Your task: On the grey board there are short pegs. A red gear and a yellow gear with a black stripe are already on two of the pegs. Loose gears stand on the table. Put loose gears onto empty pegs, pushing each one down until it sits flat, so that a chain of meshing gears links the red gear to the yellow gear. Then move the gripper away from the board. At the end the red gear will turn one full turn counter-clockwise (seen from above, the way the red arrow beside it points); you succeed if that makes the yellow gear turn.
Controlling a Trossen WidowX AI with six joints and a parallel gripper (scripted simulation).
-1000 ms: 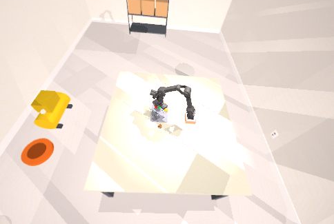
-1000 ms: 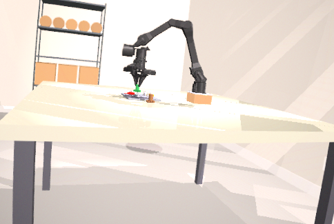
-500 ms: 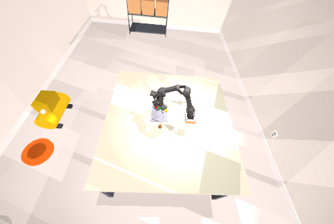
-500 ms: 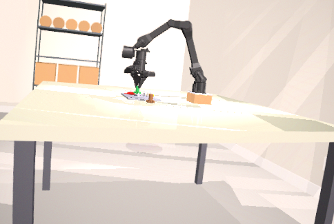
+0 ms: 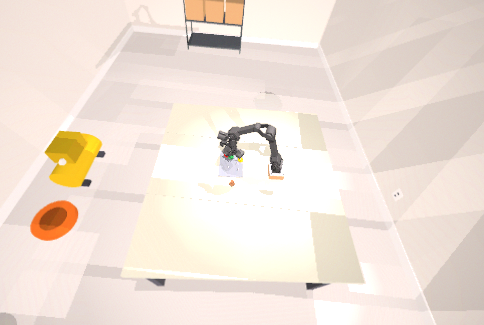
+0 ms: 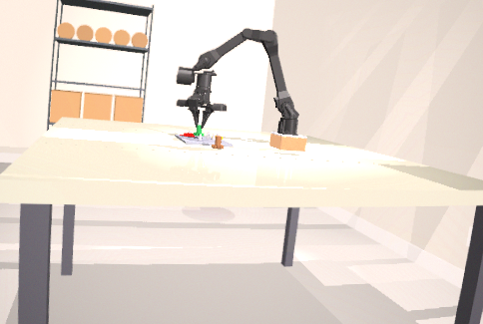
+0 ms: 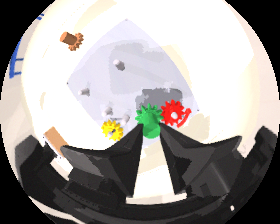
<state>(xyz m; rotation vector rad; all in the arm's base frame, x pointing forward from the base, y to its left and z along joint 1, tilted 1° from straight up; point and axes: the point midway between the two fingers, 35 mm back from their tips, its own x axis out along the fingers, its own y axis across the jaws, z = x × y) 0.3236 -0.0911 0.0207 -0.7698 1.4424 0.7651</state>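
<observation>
My gripper tip is 10 mm above the green gear. The rest, counted from my gripper tip: yellow gear: 70 mm behind, 30 mm below, 10 mm to the left; then red gear: 30 mm below, 30 mm ahead, 20 mm to the right; then brown gear: 210 mm to the left, 30 mm below, 20 mm behind.
</observation>
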